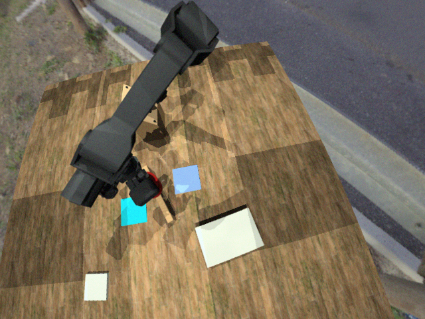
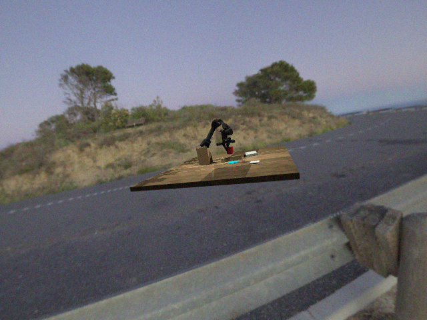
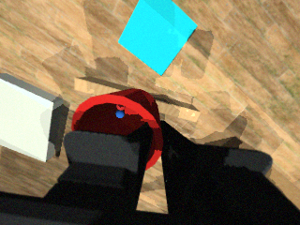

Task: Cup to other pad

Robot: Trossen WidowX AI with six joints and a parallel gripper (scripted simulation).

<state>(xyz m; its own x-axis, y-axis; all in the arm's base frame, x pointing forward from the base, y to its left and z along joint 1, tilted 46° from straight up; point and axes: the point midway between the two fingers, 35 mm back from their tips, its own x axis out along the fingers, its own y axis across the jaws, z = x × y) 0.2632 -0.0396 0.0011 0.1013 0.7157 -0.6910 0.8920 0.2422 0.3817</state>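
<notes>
My gripper tip is now 4 cm short of the blue marble, 3 cm to the right of it and 2 cm above it. Also, from my gripper tip: red cup (3 cm ahead, 1 cm to the left); thin wooden bar (10 cm below, 3 cm ahead, 1 cm to the left); cyan pad (12 cm below, 9 cm to the right, 6 cm ahead).
</notes>
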